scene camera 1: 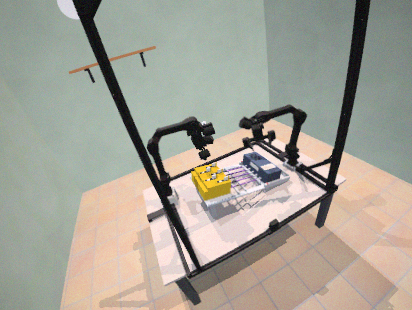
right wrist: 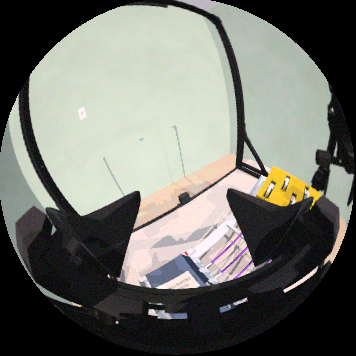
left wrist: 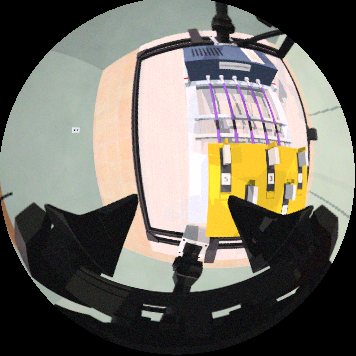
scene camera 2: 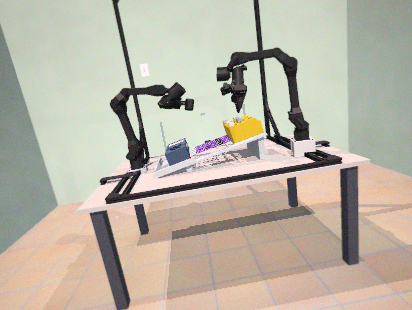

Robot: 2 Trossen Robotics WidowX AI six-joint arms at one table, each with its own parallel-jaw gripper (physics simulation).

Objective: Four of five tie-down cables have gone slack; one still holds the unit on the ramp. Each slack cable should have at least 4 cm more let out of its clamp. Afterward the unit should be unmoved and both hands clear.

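The dark blue unit [scene camera 1: 264, 170] [scene camera 2: 178, 153] [left wrist: 200, 72] [right wrist: 172, 272] rests at the low end of the white ramp [left wrist: 197, 182]. Purple cables [scene camera 2: 212, 145] [left wrist: 215, 106] [right wrist: 227, 250] run from it to the yellow clamp block [scene camera 1: 216, 191] [scene camera 2: 245, 131] [left wrist: 250, 170] at the high end. Grey clamp levers stand on the block; labels 5 and 3 show in the left wrist view. Which cables are slack cannot be told. My left gripper [scene camera 1: 204, 156] [scene camera 2: 239, 110] [left wrist: 183, 199] is open and empty above the block, apart from it. My right gripper [right wrist: 184, 194] is open and empty, raised beyond the unit's end.
A black frame rail [scene camera 1: 235, 250] [scene camera 2: 225, 185] edges the pale table [scene camera 1: 175, 260], and black uprights [scene camera 1: 120, 110] [scene camera 2: 260, 65] rise from it. The left arm [right wrist: 340, 125] shows at the right edge of the right wrist view.
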